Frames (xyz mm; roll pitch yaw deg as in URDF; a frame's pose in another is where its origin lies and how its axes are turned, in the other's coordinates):
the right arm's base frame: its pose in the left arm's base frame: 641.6 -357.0 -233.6 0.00 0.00 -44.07
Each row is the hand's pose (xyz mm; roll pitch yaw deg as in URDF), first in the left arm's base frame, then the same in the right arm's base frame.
Working: the left arm's base frame: its pose in the right arm's base frame: -709.3 -189.8 233.6 0.00 0.00 44.07

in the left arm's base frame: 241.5 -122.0 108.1 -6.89 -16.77 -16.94
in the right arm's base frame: -450.9 -109.4 341.7 -6.89 -16.77 27.13
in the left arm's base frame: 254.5 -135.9 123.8 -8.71 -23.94 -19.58
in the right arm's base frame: -431.9 -110.4 357.4 -8.71 -23.94 24.49
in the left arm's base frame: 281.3 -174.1 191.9 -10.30 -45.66 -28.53
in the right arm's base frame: -386.1 -119.2 425.5 -10.30 -45.66 15.54
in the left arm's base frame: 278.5 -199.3 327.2 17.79 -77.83 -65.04
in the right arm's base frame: -370.6 -139.2 560.8 17.79 -77.83 -20.97
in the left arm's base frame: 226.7 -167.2 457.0 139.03 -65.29 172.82
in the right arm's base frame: -430.1 -152.2 690.6 139.03 -65.29 -143.11
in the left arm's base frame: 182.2 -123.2 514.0 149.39 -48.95 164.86
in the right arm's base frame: -492.7 -151.5 747.6 149.39 -48.95 -151.07
